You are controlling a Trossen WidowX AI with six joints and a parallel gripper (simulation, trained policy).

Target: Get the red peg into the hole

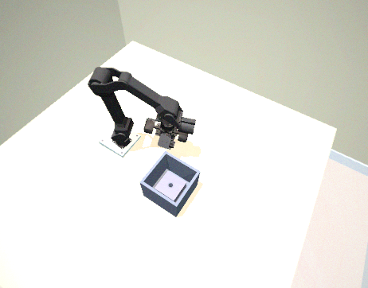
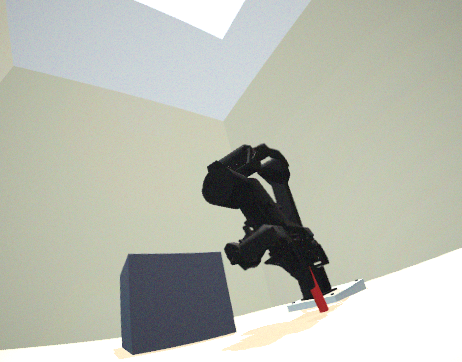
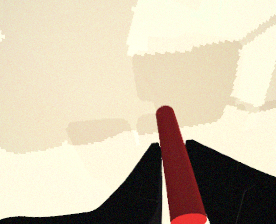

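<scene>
Now: gripper tip 18 cm short of the pale plate, 17 cm to the left of it and 1 cm below it. Round my gripper tip: red peg (1 cm above).
</scene>
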